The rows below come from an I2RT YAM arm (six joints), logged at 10 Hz.
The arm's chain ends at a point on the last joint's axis. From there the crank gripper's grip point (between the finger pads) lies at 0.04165 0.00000 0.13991 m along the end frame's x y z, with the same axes.
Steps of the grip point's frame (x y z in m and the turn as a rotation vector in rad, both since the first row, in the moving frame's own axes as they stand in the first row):
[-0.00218, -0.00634, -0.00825, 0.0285, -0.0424, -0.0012]
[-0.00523, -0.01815, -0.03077, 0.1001, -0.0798, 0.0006]
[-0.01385, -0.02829, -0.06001, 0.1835, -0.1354, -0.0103]
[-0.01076, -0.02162, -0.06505, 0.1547, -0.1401, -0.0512]
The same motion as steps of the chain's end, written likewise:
[0.00379, -0.00228, -0.00983, 0.0285, -0.0424, -0.0012]
[0.00603, -0.00404, -0.03294, 0.1001, -0.0798, 0.0006]
[0.00544, -0.00200, -0.06194, 0.1835, -0.1354, -0.0103]
[0.00970, 0.00192, -0.06764, 0.1547, -0.1401, -0.0512]

